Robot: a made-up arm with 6 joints.
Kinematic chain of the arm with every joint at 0, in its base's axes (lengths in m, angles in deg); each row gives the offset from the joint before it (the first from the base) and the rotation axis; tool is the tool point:
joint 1: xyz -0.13 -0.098 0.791 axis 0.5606 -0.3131 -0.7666
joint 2: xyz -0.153 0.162 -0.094 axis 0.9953 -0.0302 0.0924
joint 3: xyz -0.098 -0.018 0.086 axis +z
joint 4: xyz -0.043 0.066 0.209 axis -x
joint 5: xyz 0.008 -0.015 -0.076 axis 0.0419 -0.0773 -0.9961
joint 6: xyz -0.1 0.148 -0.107 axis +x
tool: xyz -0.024 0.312 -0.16
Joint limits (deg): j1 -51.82..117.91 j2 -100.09..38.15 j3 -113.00..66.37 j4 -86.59..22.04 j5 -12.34..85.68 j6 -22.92..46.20
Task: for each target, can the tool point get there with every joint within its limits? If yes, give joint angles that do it. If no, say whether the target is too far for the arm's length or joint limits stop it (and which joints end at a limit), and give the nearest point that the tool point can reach.
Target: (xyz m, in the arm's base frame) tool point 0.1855 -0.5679 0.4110
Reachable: no: joint limits stop it (at a limit: joint 2, joint 3, joint 6) | nearest point 0.0619 -0.4511 0.5717 | short by 0.234 m
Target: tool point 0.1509 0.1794 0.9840
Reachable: yes | joints -25.09 -20.95 -73.74 -36.40 53.28 16.84
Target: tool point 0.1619 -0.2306 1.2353
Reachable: yes | joints 87.89 3.06 -0.95 -31.97 77.99 5.37
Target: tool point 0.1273 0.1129 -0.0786
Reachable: no: joint limits stop it (at a limit: joint 2, joint 5, joint 6) | nearest point -0.0050 0.1777 0.1155 | short by 0.244 m
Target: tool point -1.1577 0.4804 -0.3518
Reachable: no: too far | nearest point -0.8662 0.3161 0.0754 | short by 0.543 m
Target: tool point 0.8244 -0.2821 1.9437
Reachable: no: too far | nearest point 0.5523 -0.1496 1.6118 | short by 0.449 m
